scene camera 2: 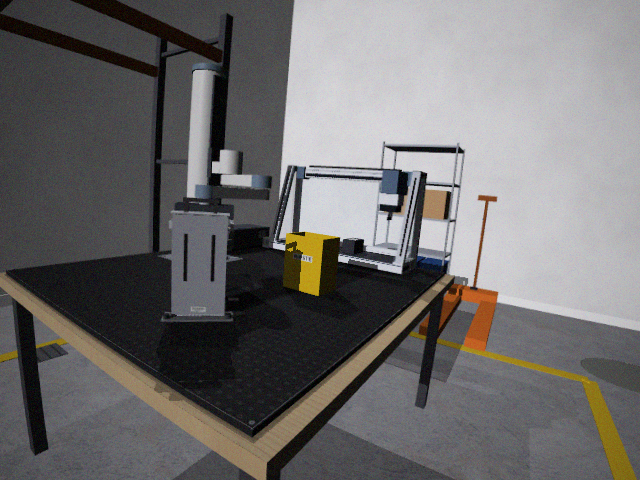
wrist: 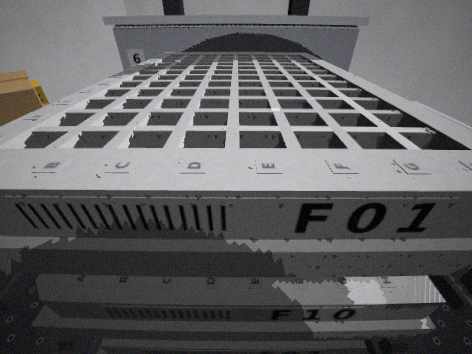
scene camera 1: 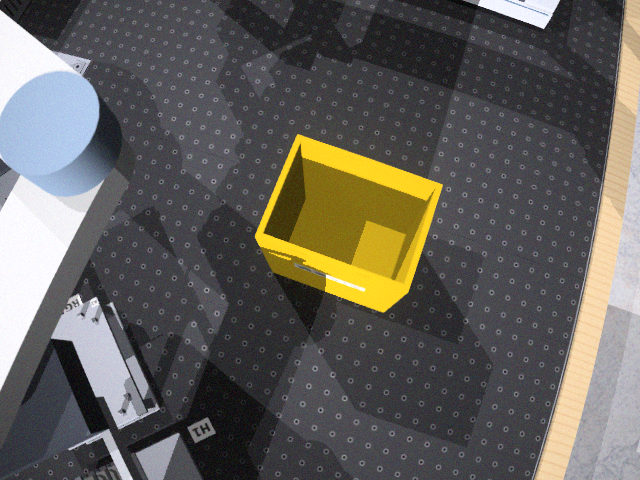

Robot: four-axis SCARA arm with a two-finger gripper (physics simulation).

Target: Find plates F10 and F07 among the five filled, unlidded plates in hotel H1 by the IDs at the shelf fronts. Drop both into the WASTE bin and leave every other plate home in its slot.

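Places are measured from the arm's base along level axes (x ahead, y left, z up), in metres.
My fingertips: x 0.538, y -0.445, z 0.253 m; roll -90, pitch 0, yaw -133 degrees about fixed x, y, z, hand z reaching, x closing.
Note:
Ahead of a thing's pixels: the offset from my fingertips to its top centre.
In the wrist view, the white plate F01 {dx -0.017, dy +0.016, dz +0.026 m} (wrist: 265, 215) fills the middle, very close to the camera. Plate F10 {dx -0.017, dy +0.016, dz -0.002 m} (wrist: 245, 312) lies below it, partly in shadow. The edge of a lower plate is cut off at the bottom, its ID unreadable; F07 cannot be made out. Hotel H1 (wrist: 150, 42) (scene camera 2: 199, 268) shows its grey back panel in scene camera 2. The open, empty gripper (scene camera 2: 204, 208) is at the hotel's top, its fingers hidden by the panel; they do not show in the wrist view. The yellow WASTE bin {dx +0.108, dy +0.419, dz -0.040 m} (scene camera 1: 356, 167) (scene camera 2: 310, 266) stands upright with no plate visible inside.
The white arm (scene camera 2: 200, 134) rises behind the hotel. Its blue-capped link (scene camera 1: 51, 124) hangs over the left of scene camera 1, above a grey stand (scene camera 1: 98, 356) near the H1 tag {dx +0.009, dy +0.126, dz -0.240 m} (scene camera 1: 201, 429). A gantry machine (scene camera 2: 351, 172) stands beyond the bin.

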